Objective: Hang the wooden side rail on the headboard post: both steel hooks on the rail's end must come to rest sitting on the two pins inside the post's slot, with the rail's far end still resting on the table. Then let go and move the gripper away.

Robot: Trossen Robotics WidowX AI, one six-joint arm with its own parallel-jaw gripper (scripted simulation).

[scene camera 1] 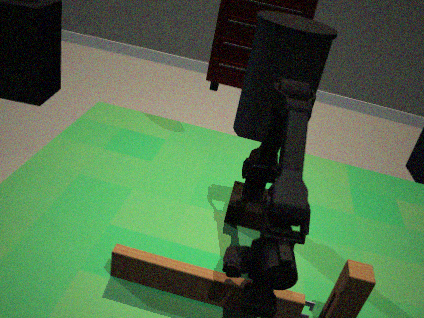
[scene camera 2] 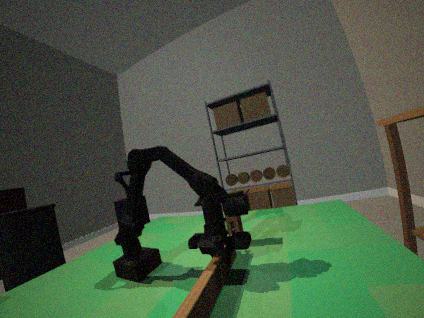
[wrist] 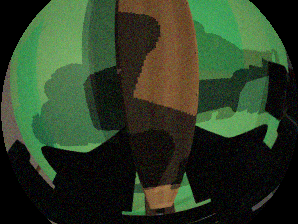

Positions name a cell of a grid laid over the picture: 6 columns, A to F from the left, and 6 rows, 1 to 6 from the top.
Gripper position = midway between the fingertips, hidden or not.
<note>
I see my gripper (scene camera 2: D6) and a wooden side rail (wrist: D2).
My gripper also shows in the wrist view (wrist: D4).
</note>
